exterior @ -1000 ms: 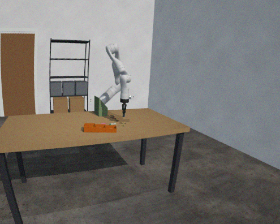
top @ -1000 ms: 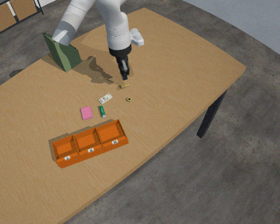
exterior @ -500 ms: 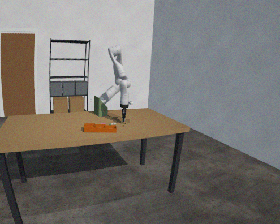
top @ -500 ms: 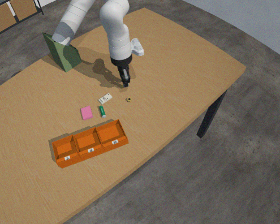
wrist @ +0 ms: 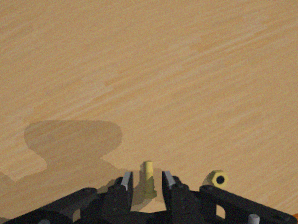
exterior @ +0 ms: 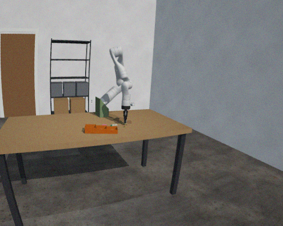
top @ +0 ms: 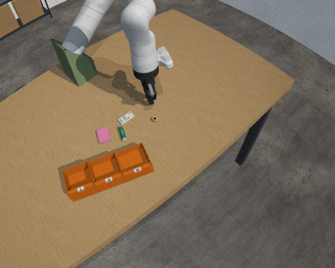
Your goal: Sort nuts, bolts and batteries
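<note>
Now: hand 10 mm to the left of the brass bolt and 30 mm above it. From my hand the other things lie so: brass nut: 70 mm ahead, 30 mm to the right, 30 mm below; then green battery: 50 mm ahead, 140 mm to the right, 30 mm below; then white domino: 100 mm to the right, 30 mm below.
</note>
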